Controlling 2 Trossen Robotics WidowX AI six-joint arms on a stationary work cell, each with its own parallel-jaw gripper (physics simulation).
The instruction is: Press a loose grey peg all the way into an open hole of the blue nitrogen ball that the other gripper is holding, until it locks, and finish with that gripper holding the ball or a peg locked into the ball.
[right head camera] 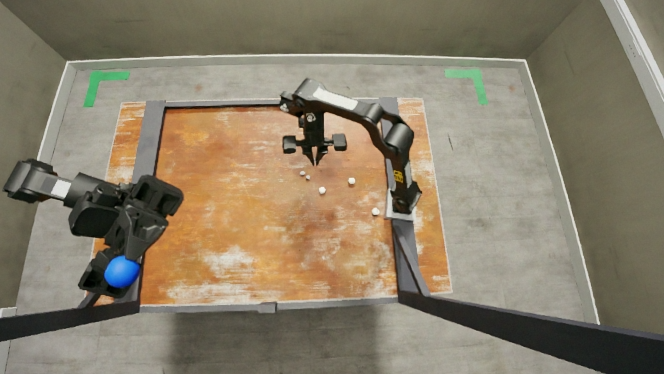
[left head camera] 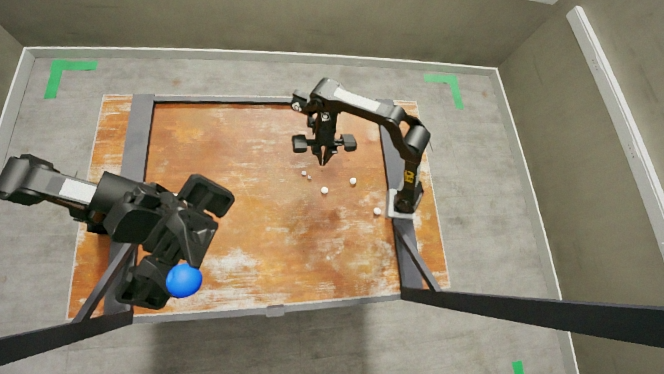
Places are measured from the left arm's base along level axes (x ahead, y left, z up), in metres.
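Where they show: left gripper, fingertip midpoint: (right head camera: pixel 122 273) (left head camera: pixel 185 282); right gripper, fingertip midpoint: (right head camera: pixel 315 165) (left head camera: pixel 321 165); right arm's base at its link origin: (right head camera: pixel 401 204) (left head camera: pixel 402 203).
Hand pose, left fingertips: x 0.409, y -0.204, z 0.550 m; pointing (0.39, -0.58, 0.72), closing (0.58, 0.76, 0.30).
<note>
After its pixels a point has its place.
The blue nitrogen ball (left head camera: pixel 184 280) @[x 0.413, y -0.202, z 0.565 m] (right head camera: pixel 122 272) @[x 0.418, y -0.203, z 0.563 m] is held up at the lower left. My left gripper (left head camera: pixel 181 278) @[x 0.409, y -0.204, z 0.550 m] (right head camera: pixel 120 270) @[x 0.409, y -0.204, z 0.550 m] is shut on it, with part of the ball hidden by the fingers. Its open holes cannot be made out. My right gripper (left head camera: pixel 323 163) @[x 0.646, y 0.116, z 0.065 m] (right head camera: pixel 315 163) @[x 0.646, y 0.116, z 0.065 m] points down at the upper middle, above the table, far from the ball. Its fingers are nearly together on a grey peg, which is too small to see clearly. Two small pale grey pieces, one (left head camera: pixel 303 173) @[x 0.598, y 0.135, z -0.062 m] (right head camera: pixel 302 173) @[x 0.601, y 0.136, z -0.062 m] beside the other (left head camera: pixel 309 177) @[x 0.619, y 0.119, z -0.062 m] (right head camera: pixel 308 177) @[x 0.622, y 0.120, z -0.062 m], lie just below its tips in the picture.
Three white balls lie on the rust-coloured table (left head camera: pixel 240 200) @[x 0.381, y 0.047, z -0.072 m] (right head camera: pixel 235 200) @[x 0.364, y 0.045, z -0.073 m]: one (left head camera: pixel 324 190) @[x 0.668, y 0.067, z -0.053 m] (right head camera: pixel 322 190) @[x 0.670, y 0.067, z -0.053 m] near the middle, one (left head camera: pixel 353 181) @[x 0.776, y 0.098, z -0.055 m] (right head camera: pixel 351 181) @[x 0.775, y 0.098, z -0.055 m] to its right, one (left head camera: pixel 377 211) @[x 0.850, y -0.017, z -0.049 m] (right head camera: pixel 375 212) @[x 0.850, y -0.019, z -0.050 m] by the right arm's base. Dark frame bars edge the table.
</note>
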